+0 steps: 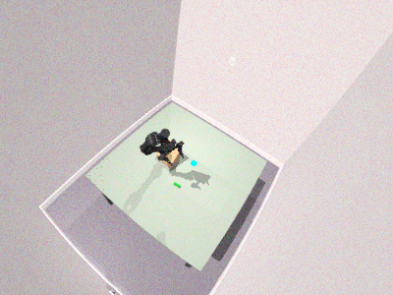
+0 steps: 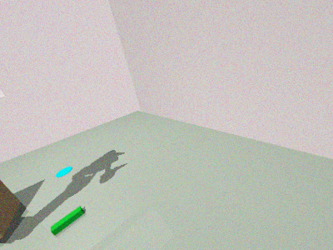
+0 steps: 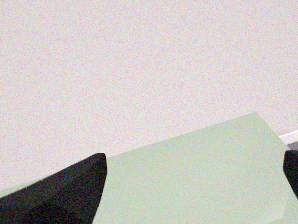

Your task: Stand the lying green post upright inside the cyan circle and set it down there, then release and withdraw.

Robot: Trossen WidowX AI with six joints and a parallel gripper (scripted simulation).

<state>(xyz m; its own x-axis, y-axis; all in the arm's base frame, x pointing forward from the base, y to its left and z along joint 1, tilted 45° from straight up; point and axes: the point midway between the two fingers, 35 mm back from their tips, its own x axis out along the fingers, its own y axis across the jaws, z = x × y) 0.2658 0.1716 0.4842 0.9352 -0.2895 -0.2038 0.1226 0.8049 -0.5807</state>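
My gripper tip is 5 cm past the green post, 9 cm to the right of it and 56 cm above it. The rest, counted from my gripper tip: cyan circle (10 cm behind, 37 cm to the left, 56 cm below).
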